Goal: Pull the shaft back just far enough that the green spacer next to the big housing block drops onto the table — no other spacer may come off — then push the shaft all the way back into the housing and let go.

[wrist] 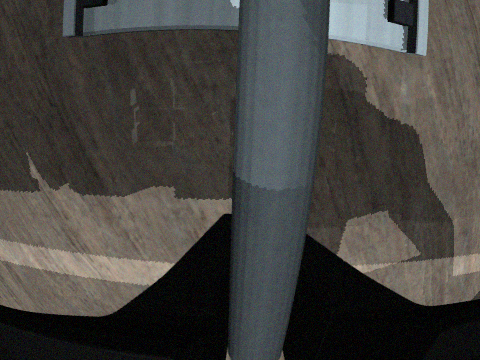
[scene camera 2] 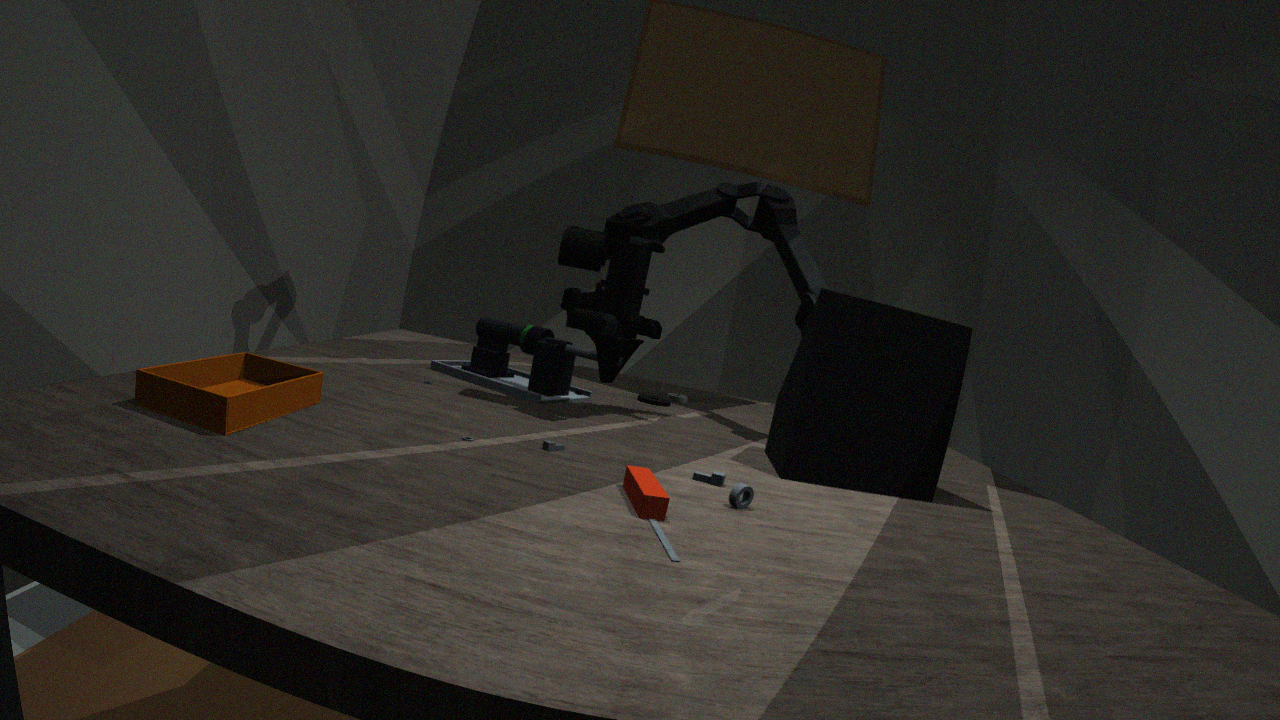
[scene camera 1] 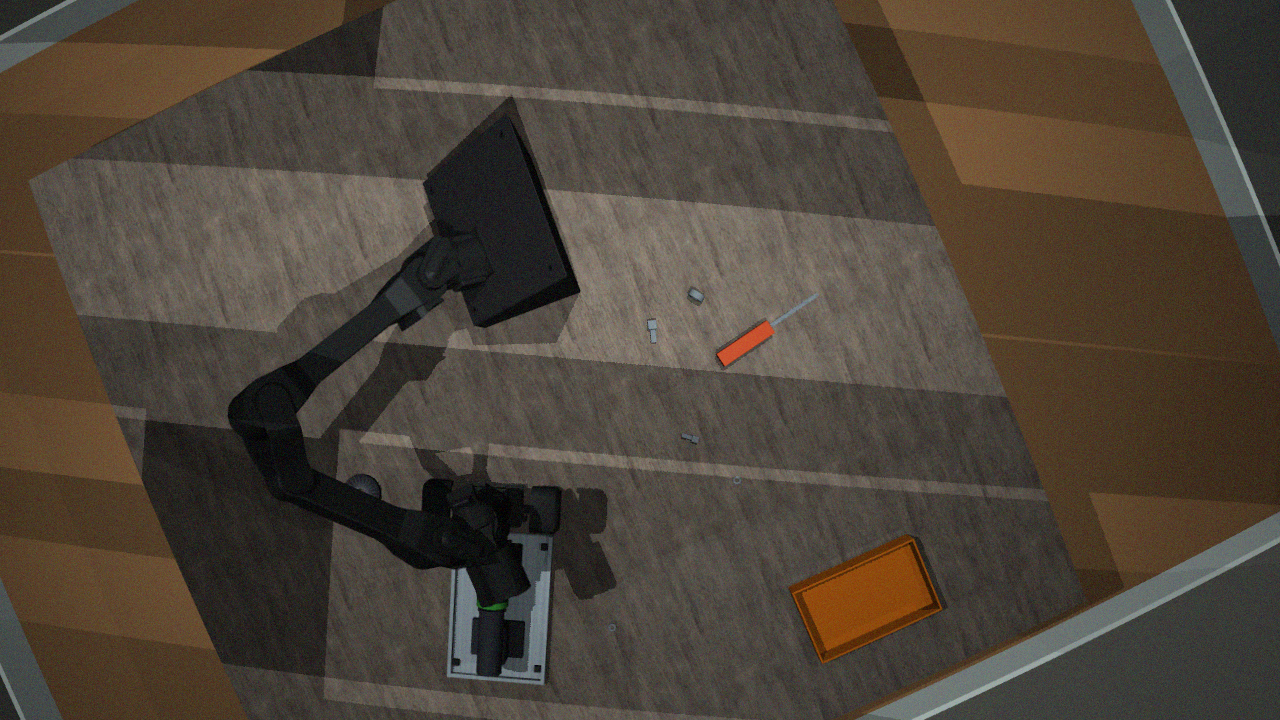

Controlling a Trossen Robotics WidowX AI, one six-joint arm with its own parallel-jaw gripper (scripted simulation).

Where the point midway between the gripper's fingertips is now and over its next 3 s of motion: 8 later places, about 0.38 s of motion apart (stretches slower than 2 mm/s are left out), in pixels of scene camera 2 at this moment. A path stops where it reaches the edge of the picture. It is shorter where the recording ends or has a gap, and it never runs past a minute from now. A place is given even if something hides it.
The gripper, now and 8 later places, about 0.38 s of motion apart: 606,382; 606,382; 607,382; 606,382; 604,382; 602,381; 599,380; 596,380; 594,379
